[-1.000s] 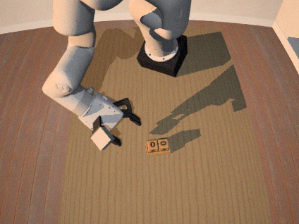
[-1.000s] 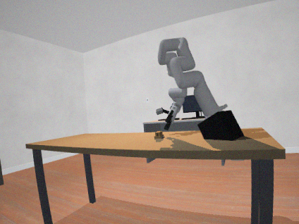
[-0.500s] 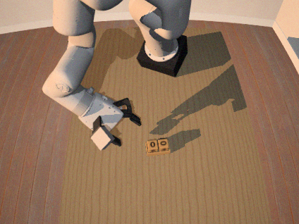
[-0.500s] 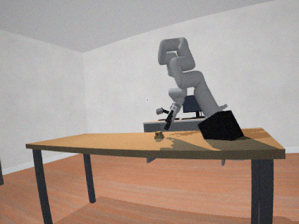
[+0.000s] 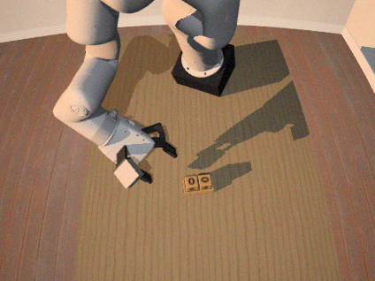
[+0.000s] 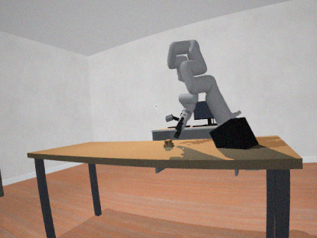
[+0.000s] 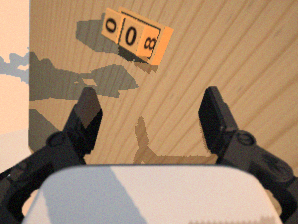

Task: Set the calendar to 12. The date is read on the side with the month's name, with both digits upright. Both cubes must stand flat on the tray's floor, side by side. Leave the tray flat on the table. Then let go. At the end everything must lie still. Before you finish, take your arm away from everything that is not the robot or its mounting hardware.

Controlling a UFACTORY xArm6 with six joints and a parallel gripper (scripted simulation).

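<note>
Right now my hand is 40 mm short of the number cube, 100 mm to the right of it and 50 mm above it. Round my hand: tray 40 mm ahead, 90 mm to the left, 60 mm below.
</note>
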